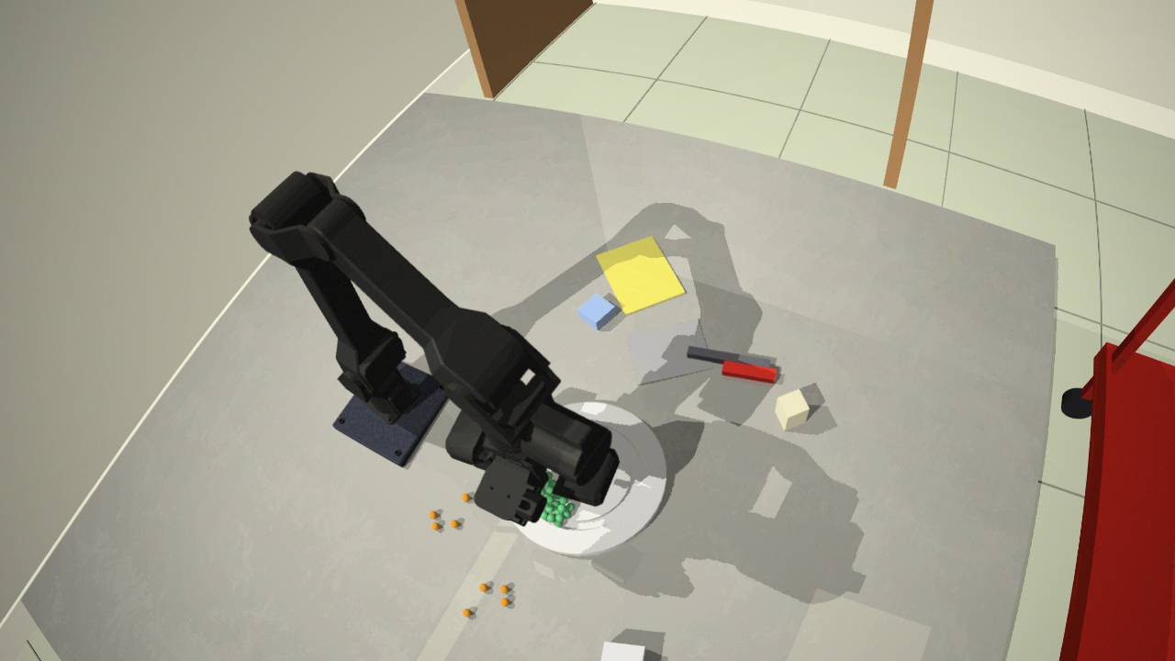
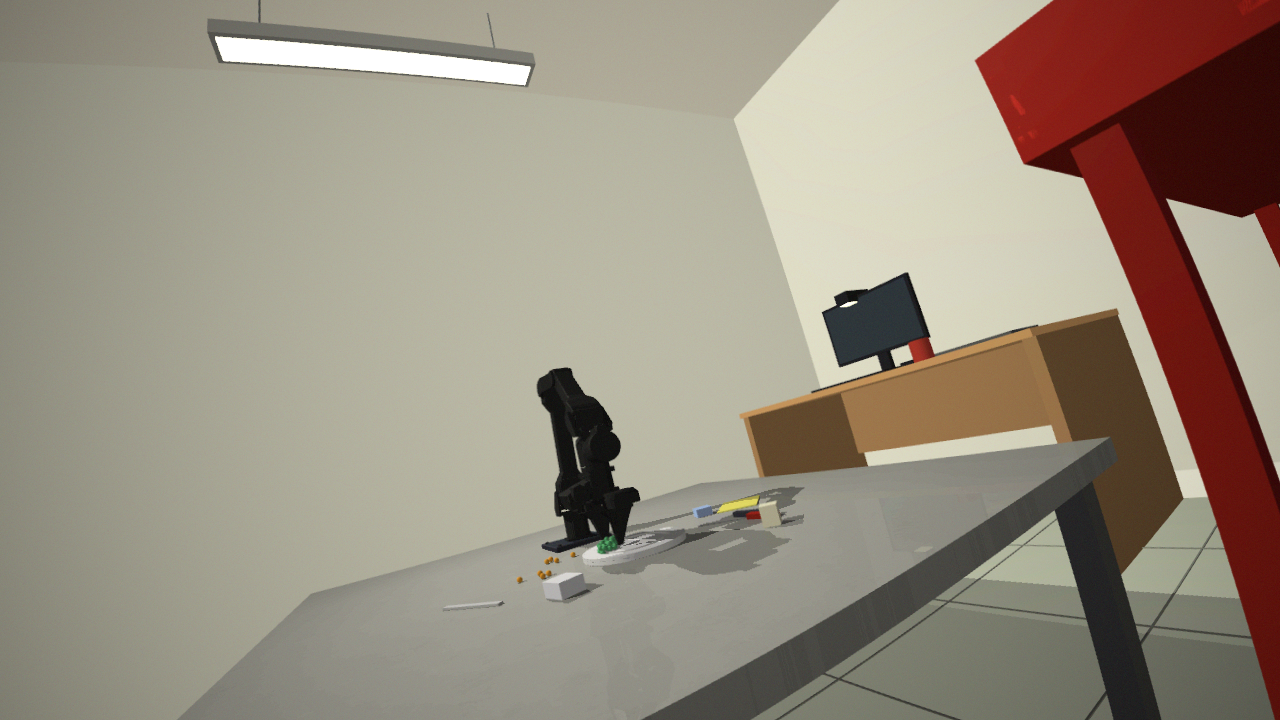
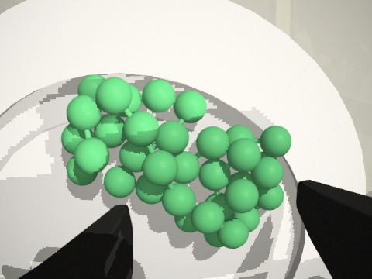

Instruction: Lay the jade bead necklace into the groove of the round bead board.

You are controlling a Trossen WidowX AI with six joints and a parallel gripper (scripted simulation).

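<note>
The inner disc is 30 mm ahead of my gripper tip, 30 mm to the left of it and 10 mm below it. The rest, counted from my gripper tip: blue cube: 100 mm behind, 240 mm to the left, 10 mm below; grey sheet: 10 mm ahead, 240 mm to the left, 20 mm below; bead board: 30 mm ahead, 30 mm to the left, 10 mm below.
</note>
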